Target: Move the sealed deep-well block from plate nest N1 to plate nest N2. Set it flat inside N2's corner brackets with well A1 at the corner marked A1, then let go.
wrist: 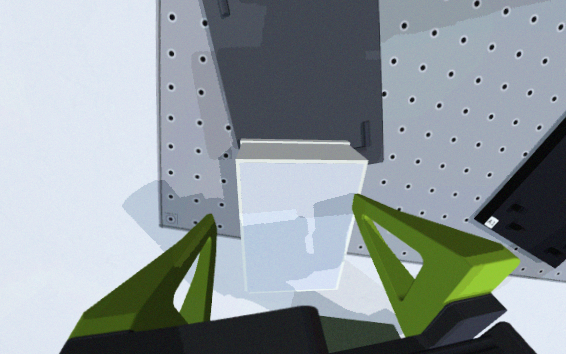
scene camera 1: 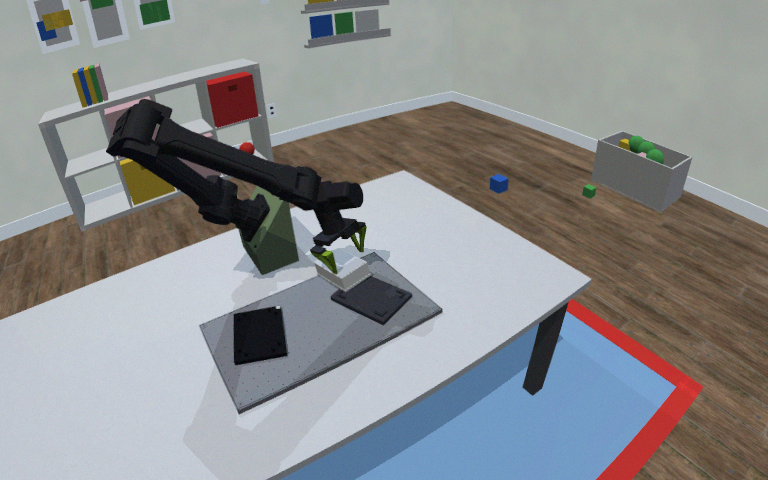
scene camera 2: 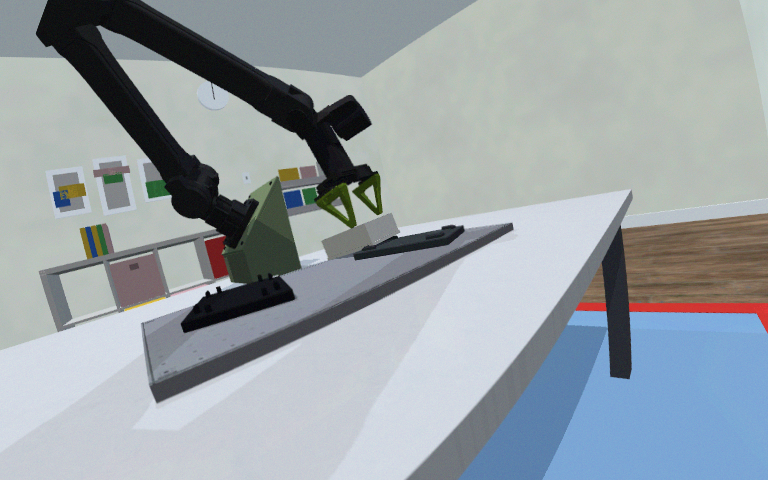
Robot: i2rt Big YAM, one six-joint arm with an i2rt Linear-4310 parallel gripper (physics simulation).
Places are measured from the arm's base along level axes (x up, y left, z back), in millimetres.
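Pixels of known places: gripper, fingertip midpoint: (wrist: 285, 210) (scene camera 1: 348, 262) (scene camera 2: 367, 220); arm's base at its link origin: (scene camera 1: 256, 218) (scene camera 2: 243, 224).
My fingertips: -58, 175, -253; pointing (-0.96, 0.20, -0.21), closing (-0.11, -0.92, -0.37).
For each thing: its top centre in the pictures, then the offset to it from my fingertips, as dx, dy, dz. "spot": a spot on its surface instead. Level surfaces: height alone.
- pale block with a clear lid, top centre: (wrist: 295, 244) (scene camera 2: 355, 221) (scene camera 1: 340, 258) +3, -14, +21
- dark grey nest at its top centre: (wrist: 302, 70) (scene camera 2: 409, 235) (scene camera 1: 370, 293) -40, +15, -91
- black nest at its top centre: (scene camera 2: 237, 286) (scene camera 1: 257, 329) -36, -274, -84
- white A1 label at a spot on its surface: (wrist: 491, 222) (scene camera 1: 278, 307) spot: -46, -205, -21
- perforated grey board at its top centre: (wrist: 460, 125) (scene camera 2: 338, 270) (scene camera 1: 316, 319) -58, -133, -94
- white table at its surface level: dx -71
The pale block with a clear lid (scene camera 1: 356, 275) (scene camera 2: 345, 239) (wrist: 280, 175) sits at the back end of the dark grey nest (scene camera 1: 376, 300) (scene camera 2: 413, 241) (wrist: 300, 85), mostly off it and outside its corner brackets. Whether it is tilted, and where its well A1 is, I cannot tell. The black nest (scene camera 1: 260, 333) (scene camera 2: 240, 300) (wrist: 540, 185) holds no block; a white A1 label (scene camera 1: 278, 307) (wrist: 491, 222) marks one corner. My gripper (scene camera 1: 348, 261) (scene camera 2: 367, 220) (wrist: 285, 210) is open, tips near lid height. In the wrist view the left finger stands apart from the block; the right tip is at its right edge.
Both nests are on a perforated grey board (scene camera 1: 317, 339) (scene camera 2: 317, 294) (wrist: 440, 120) on the white table (scene camera 1: 470, 249) (scene camera 2: 396, 316). The green arm mount (scene camera 1: 274, 240) (scene camera 2: 271, 243) stands behind the board. A table edge lies to the right in scene camera 1.
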